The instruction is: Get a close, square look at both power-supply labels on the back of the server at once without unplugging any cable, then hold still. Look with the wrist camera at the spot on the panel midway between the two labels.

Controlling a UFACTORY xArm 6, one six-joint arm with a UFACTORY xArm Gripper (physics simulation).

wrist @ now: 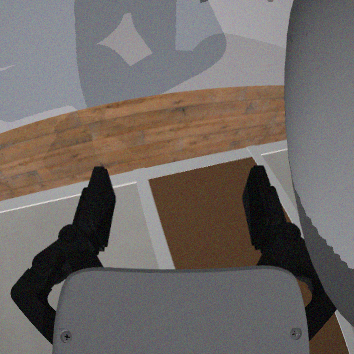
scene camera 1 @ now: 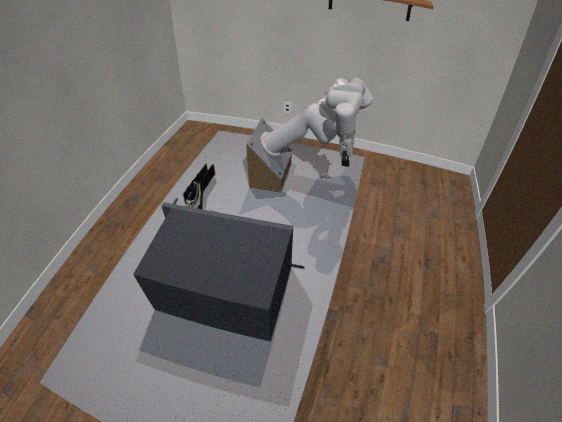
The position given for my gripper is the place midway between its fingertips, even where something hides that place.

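Note:
Wrist view: my gripper [wrist: 178, 181]. Scene camera 1: a server [scene camera 1: 229, 272].

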